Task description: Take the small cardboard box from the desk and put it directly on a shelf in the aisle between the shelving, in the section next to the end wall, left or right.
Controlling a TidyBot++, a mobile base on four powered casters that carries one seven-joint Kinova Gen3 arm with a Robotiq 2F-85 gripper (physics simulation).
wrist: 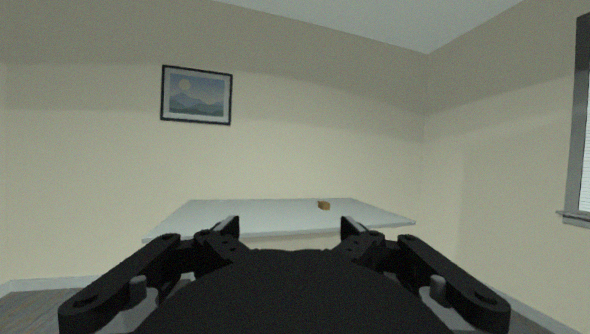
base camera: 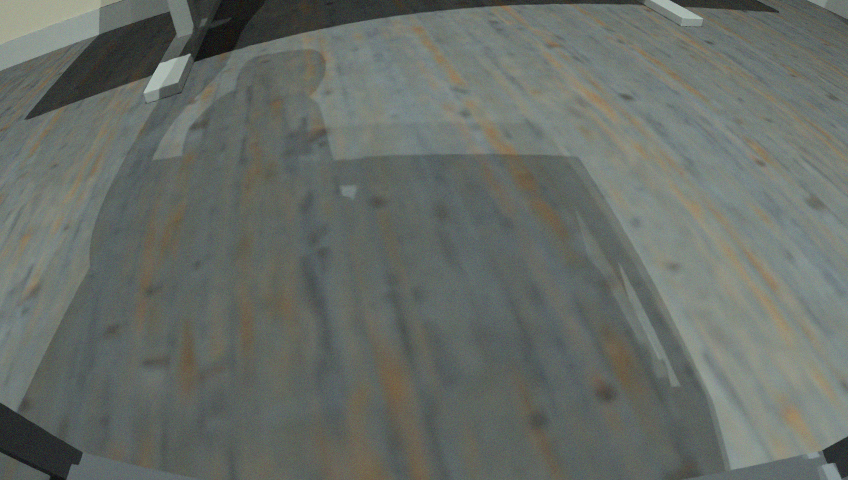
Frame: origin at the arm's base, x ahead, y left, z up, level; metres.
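Seen in the pictures: gripper, fingertip midpoint: (wrist: pixel 290 227).
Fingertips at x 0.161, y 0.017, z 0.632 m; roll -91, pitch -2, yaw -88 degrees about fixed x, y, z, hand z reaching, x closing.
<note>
A point is followed by its place in that frame.
The small cardboard box (wrist: pixel 324 205) {y -0.209, x 1.373, z 0.360 m} sits on the white desk (wrist: pixel 240 215) {y 0.355, x 1.148, z 0.323 m}, toward the back and right of the desk's middle in the wrist view. My gripper (wrist: pixel 290 227) {y 0.017, x 0.161, z 0.632 m} is open with nothing between its fingers, and it is well short of the desk. In the base camera view, two white desk feet (base camera: pixel 168 77) (base camera: pixel 675 11) stand on the floor at the upper left and upper right. The shelving and its aisle do not show in either view.
A framed picture (wrist: pixel 196 95) {y 0.882, x 1.534, z 1.196 m} hangs on the wall behind the desk. A window (wrist: pixel 577 120) {y -1.779, x 1.123, z 1.032 m} is in the wall at the right. The desk's dark shadow (base camera: pixel 357 13) {y 0.198, x 1.166, z -0.396 m} lies on the wood floor (base camera: pixel 743 178) {y -0.422, x 0.548, z -0.397 m} between the feet.
</note>
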